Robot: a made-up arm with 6 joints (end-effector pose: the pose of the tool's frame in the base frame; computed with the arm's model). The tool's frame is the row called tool. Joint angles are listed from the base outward.
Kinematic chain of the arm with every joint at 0, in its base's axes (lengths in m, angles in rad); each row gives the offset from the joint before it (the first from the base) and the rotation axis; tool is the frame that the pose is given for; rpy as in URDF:
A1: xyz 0 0 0.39 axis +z
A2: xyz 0 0 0 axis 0 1 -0.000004
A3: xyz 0.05 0 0.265 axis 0 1 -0.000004
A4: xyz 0.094 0 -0.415 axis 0 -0.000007 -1
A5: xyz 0 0 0 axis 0 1 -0.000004
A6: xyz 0.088 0 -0.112 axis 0 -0.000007 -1
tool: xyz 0 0 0 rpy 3.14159 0 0
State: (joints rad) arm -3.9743 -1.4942 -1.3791 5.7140 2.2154 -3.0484
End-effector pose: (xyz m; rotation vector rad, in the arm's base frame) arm 0.1406 -0.0405 0.8563 -1.9212 1.6621 0.6288
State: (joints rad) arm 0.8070 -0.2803 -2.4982 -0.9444 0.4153 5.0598
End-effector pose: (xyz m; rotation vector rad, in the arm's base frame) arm 0.0235 0.0660 1.2162 0.4339 0.6470 1.6408
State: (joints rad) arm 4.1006 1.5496 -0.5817 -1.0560 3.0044 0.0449
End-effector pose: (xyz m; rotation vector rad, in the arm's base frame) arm -0.0904 0.0264 0.1305 -0.2030 -1.0448 1.8396
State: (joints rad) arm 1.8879 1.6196 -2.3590 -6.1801 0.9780 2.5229
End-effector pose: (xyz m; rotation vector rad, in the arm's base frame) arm -0.2134 0.6357 -0.0456 2.7238 -0.9987 0.1142
